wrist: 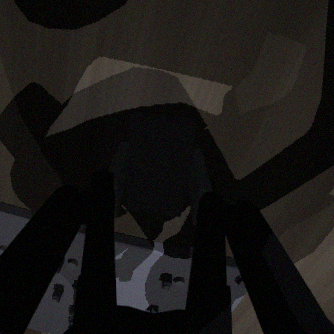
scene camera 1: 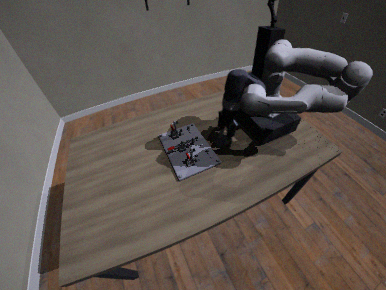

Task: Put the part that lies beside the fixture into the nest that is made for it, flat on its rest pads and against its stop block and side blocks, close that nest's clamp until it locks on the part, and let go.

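Observation:
My gripper [scene camera 1: 225,134] [wrist: 158,159] is shut on the part [wrist: 160,165], a block that looks dark in shadow between the two fingers in the wrist view. In the scene view the gripper is beside the fixture plate [scene camera 1: 186,171] [wrist: 135,287], on the side toward the robot base, and the part is too dark to make out. The grey plate carries small dark blocks and pins. Three clamps with red handles show on it: a rear one [scene camera 1: 173,128], a middle one [scene camera 1: 171,148] and a front one [scene camera 1: 189,156]. The nests are too small to tell apart.
The fixture plate lies on a wooden table [scene camera 1: 120,190]. The black robot base [scene camera 1: 272,127] stands at the table's back right, close to the gripper. Dark arm shadows cover the table around the gripper and part of the plate.

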